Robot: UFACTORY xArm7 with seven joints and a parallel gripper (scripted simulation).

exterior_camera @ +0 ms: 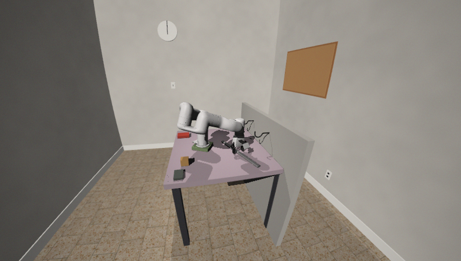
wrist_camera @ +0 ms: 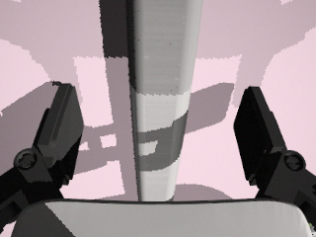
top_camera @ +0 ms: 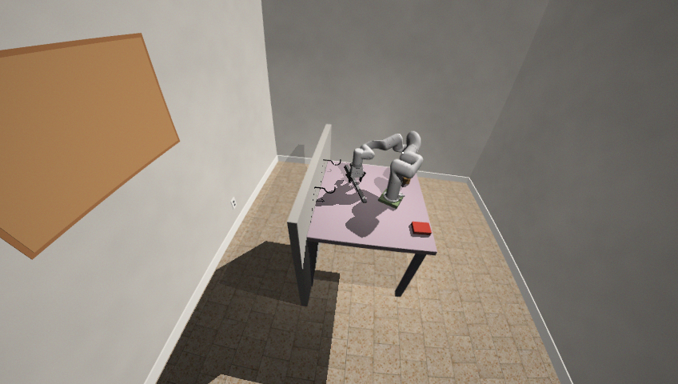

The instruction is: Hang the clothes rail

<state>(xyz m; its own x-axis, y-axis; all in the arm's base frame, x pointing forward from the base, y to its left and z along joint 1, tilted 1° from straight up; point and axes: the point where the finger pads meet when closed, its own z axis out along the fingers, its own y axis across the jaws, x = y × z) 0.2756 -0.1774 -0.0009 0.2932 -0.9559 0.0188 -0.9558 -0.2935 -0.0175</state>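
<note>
My gripper is now 1 cm above the grey clothes rail. Round my hand: grey wall panel: 30 cm ahead, 14 cm to the left, 24 cm below; orange cube: 44 cm behind, 6 cm to the right, 1 cm above; dark block: 48 cm behind, 18 cm to the right, 1 cm below.
</note>
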